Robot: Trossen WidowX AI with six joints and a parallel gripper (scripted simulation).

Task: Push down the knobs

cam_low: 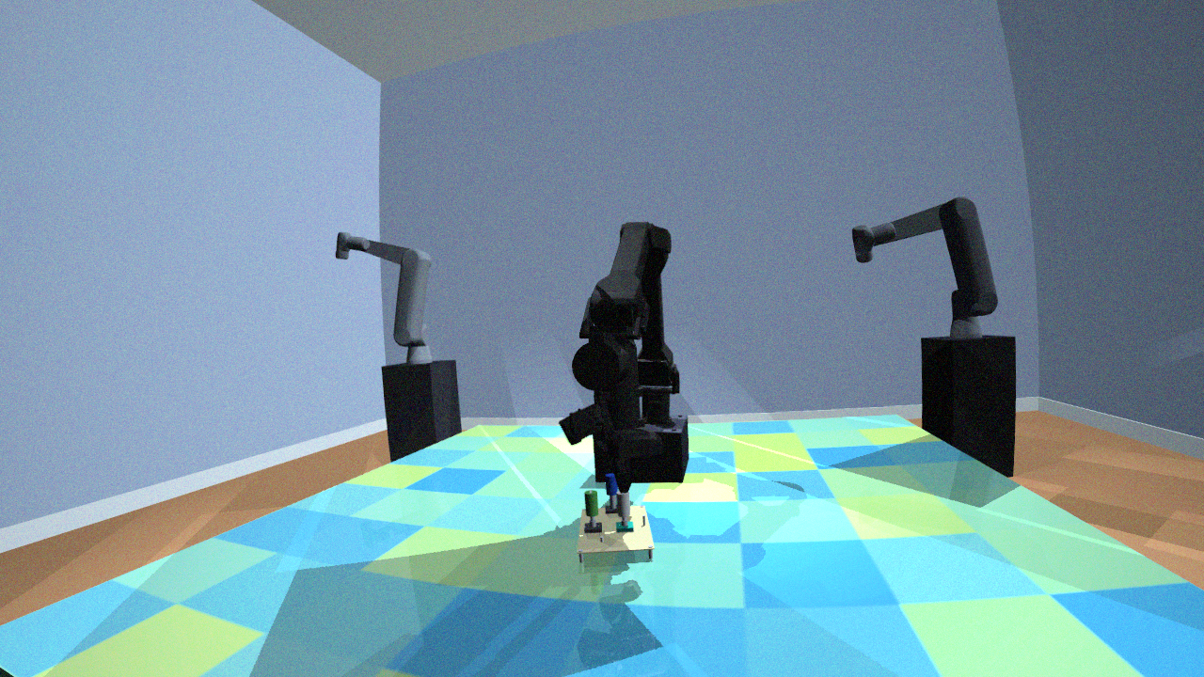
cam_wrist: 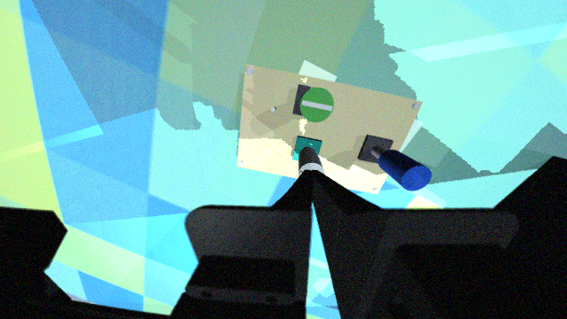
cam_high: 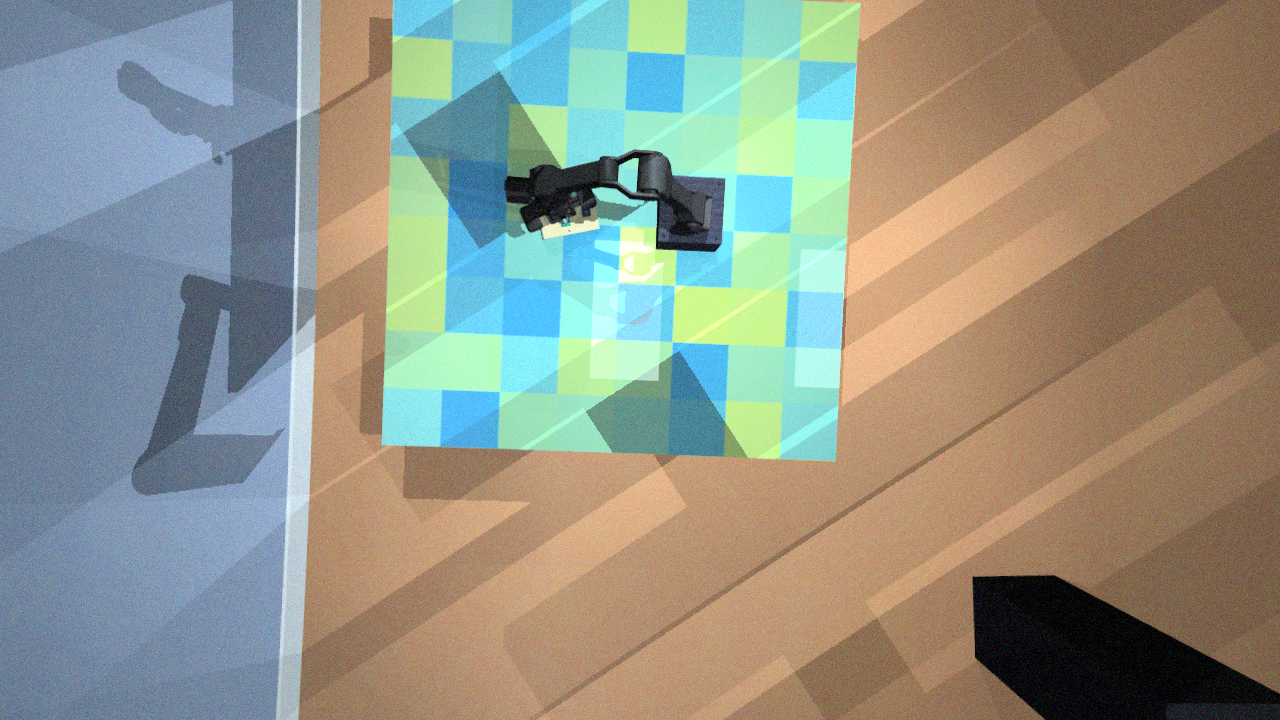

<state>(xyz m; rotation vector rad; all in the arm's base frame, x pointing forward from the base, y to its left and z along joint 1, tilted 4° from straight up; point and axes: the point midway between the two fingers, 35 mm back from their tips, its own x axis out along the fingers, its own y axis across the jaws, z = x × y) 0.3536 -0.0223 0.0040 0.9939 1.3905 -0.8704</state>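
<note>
Now: gripper tip 1 cm above the grey knob. Round my gripper tip: green knob (4 cm to the right, 2 cm ahead, 1 cm below); then teal potentiometer (3 cm below).
</note>
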